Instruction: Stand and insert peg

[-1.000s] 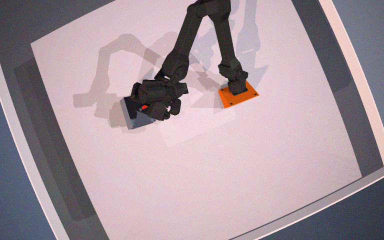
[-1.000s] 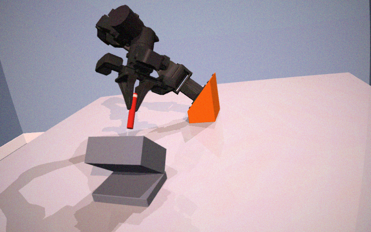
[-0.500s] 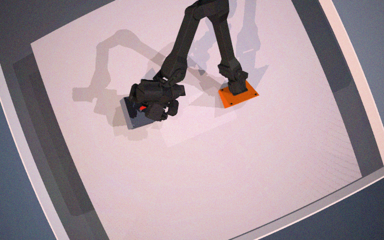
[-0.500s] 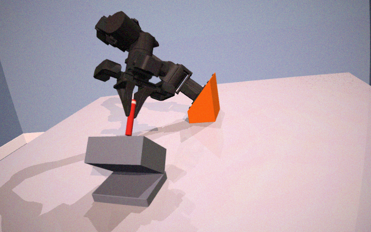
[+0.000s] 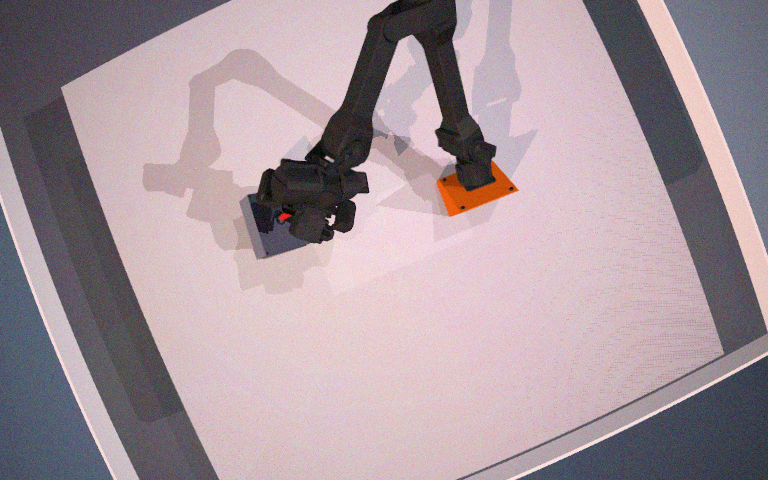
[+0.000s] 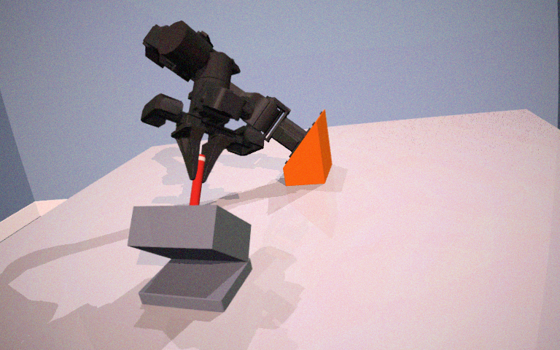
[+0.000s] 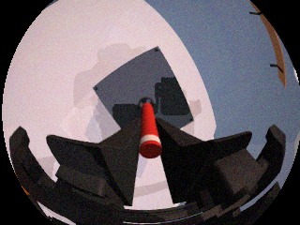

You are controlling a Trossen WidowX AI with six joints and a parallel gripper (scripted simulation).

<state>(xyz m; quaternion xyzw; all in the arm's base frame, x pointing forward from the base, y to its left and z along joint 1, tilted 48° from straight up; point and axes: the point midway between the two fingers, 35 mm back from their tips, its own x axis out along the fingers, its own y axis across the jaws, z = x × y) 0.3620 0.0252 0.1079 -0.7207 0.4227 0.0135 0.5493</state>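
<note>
Right now my gripper tip is 1 cm below the red peg and 1 cm past it. Also, from my gripper tip: grey foot 13 cm below, 7 cm ahead; then panel 6 cm below, 5 cm ahead.
</note>
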